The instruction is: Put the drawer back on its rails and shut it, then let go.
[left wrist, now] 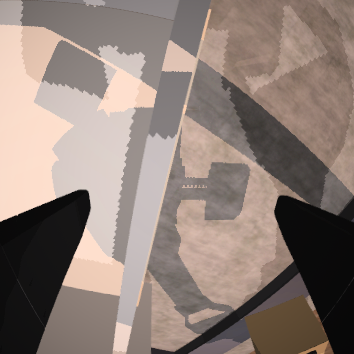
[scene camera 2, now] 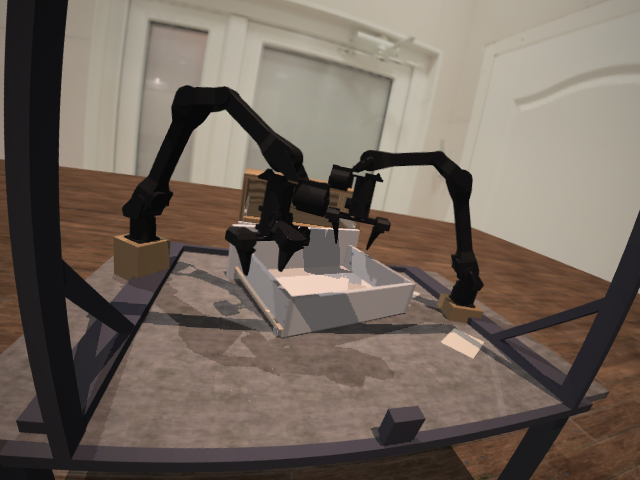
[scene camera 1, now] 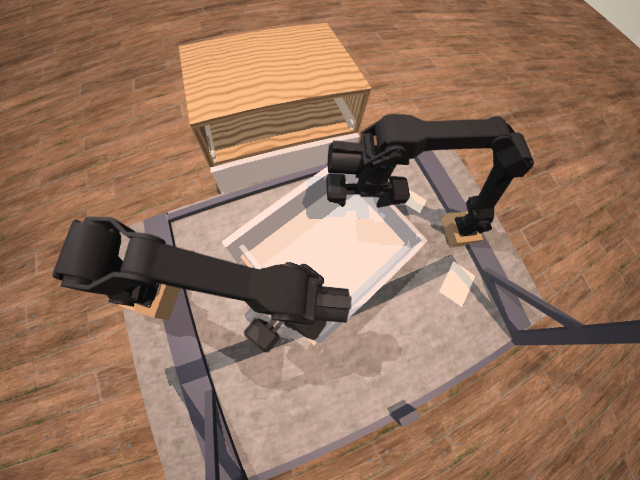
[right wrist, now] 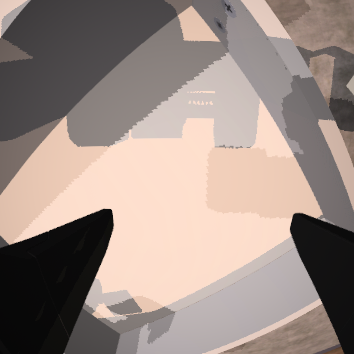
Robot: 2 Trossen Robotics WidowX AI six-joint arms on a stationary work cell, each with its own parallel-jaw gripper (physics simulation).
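Places are measured from the left arm's base along level axes (x left, y up, z ahead), in centimetres.
Where they show: left gripper, fingertip midpoint: (left wrist: 185, 202) (scene camera 2: 263, 273); right gripper, fingertip midpoint: (scene camera 2: 351, 246) (scene camera 1: 359, 205) (right wrist: 204, 220); left arm's base, origin of the base link: (scene camera 2: 142, 238) (scene camera 1: 143, 291); right arm's base, origin of the base link: (scene camera 2: 461, 302) (scene camera 1: 465, 226).
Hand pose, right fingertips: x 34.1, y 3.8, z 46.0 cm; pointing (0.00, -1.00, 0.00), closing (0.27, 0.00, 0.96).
Note:
Things, the pixels of their top centre, and the offset from my right fingertips. "spot": a spot on its surface instead.
- wooden cabinet, middle of its top: (scene camera 1: 269, 62) (scene camera 2: 302, 179) dz -32.0, dx +28.1, dy +14.3 cm
- rail, surface spot: (scene camera 1: 346, 111) spot: dz -9.3, dx +31.2, dy +0.4 cm
- white lower panel, middle of its top: (scene camera 1: 287, 149) dz -22.8, dx +13.7, dy -2.6 cm
- small dark block, middle of its top: (scene camera 2: 406, 411) (scene camera 1: 409, 417) dz +23.7, dx -47.7, dy -8.1 cm
The white drawer (scene camera 1: 258, 229) (scene camera 2: 377, 304) (left wrist: 147, 200) (right wrist: 250, 295) lies turned at an angle on the table, off the cabinet, its taller front panel towards the cabinet. The wooden cabinet (scene camera 1: 273, 72) (scene camera 2: 253, 173) stands behind the table with its upper slot open and a rail (scene camera 1: 346, 111) on each side of the slot. My left gripper (scene camera 1: 286, 335) (scene camera 2: 263, 272) (left wrist: 185, 202) is open, with a side wall of the drawer running between its fingers in the left wrist view. My right gripper (scene camera 1: 361, 204) (scene camera 2: 352, 245) (right wrist: 204, 220) is open and empty above the drawer's far part.
A white lower panel (scene camera 1: 258, 170) is under the cabinet's open slot. Dark frame beams (scene camera 1: 444, 180) (scene camera 2: 310, 454) edge the table. A small dark block (scene camera 1: 403, 413) (scene camera 2: 401, 424) sits at the near edge. The arms stand on wooden blocks (scene camera 1: 165, 302) (scene camera 2: 149, 258) at the sides.

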